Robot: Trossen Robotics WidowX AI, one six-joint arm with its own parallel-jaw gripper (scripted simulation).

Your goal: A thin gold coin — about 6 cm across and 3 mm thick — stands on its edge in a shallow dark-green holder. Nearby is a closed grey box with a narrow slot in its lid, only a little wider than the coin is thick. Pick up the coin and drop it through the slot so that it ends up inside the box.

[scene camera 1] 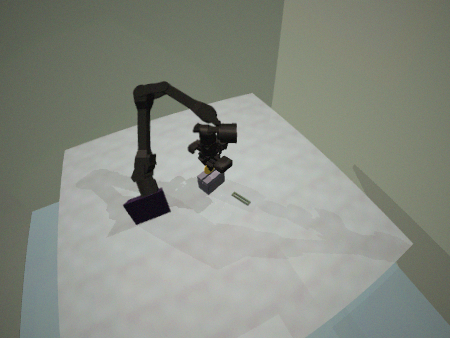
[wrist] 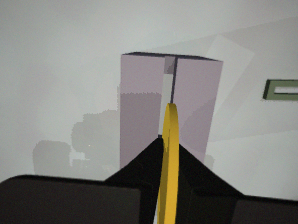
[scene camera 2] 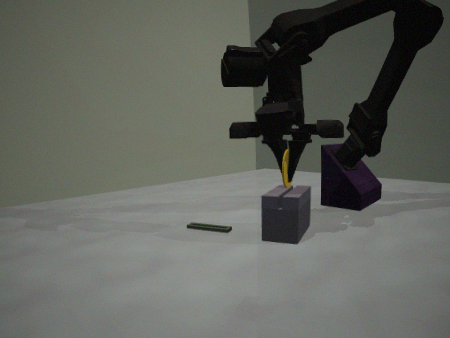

My gripper carries a gold coin.
My gripper shows as well in scene camera 1 and in the wrist view.
